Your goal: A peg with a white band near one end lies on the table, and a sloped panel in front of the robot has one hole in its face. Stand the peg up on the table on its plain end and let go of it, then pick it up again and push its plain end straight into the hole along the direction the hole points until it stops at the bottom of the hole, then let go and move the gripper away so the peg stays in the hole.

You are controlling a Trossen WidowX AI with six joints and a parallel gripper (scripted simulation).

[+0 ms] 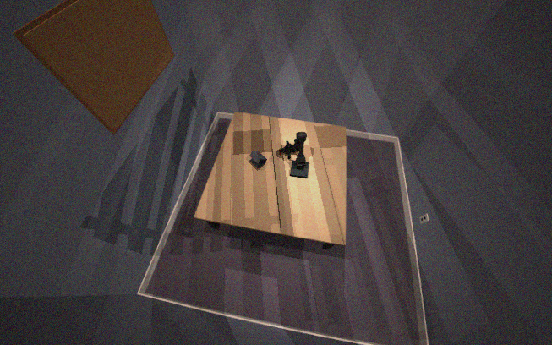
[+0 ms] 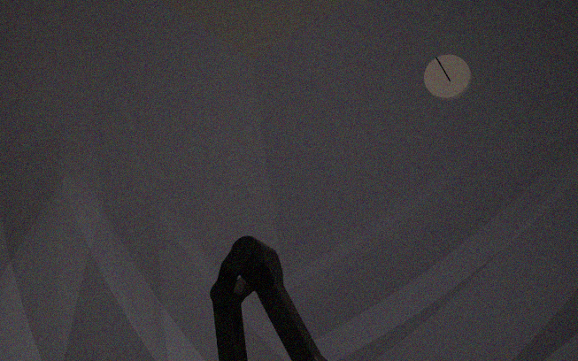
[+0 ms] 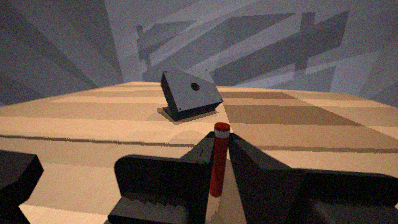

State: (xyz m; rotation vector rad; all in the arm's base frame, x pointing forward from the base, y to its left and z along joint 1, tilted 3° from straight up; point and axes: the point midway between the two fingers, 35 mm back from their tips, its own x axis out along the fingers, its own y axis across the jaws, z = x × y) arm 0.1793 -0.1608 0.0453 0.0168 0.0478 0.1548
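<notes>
The red peg is 10 mm below my gripper tip. From my gripper tip the other things lie so: grey sloped panel (200 mm ahead, 90 mm to the left, 10 mm below).
</notes>
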